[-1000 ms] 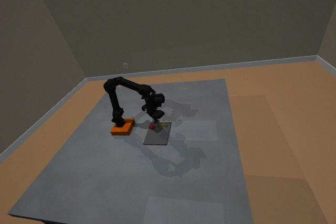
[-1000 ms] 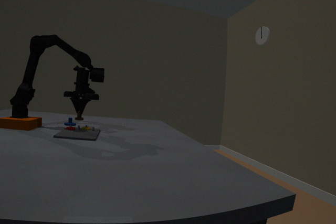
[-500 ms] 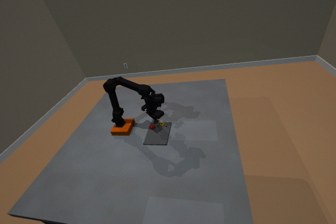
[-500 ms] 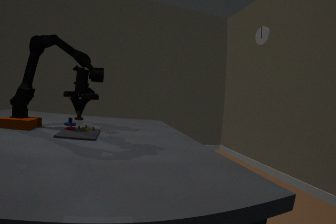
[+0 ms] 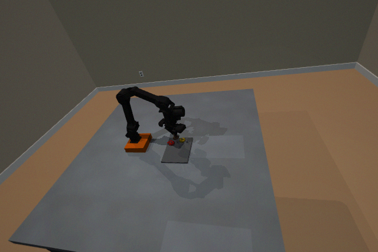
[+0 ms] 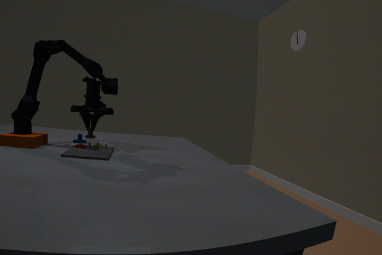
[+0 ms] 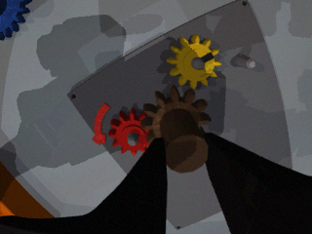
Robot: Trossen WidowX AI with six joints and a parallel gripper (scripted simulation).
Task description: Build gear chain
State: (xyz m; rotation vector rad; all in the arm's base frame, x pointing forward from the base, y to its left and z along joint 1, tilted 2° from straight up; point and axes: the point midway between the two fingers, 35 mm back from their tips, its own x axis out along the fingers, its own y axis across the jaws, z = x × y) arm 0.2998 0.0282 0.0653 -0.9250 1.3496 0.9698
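Now: gripper tip 3 cm short of the yellow gear, 2 cm to the right of it and 6 cm above it. From my gripper tip the other things lie so: brown gear (1 cm below); then red arrow (6 cm behind, 7 cm below); then red gear (4 cm behind, 1 cm to the right, 6 cm below).
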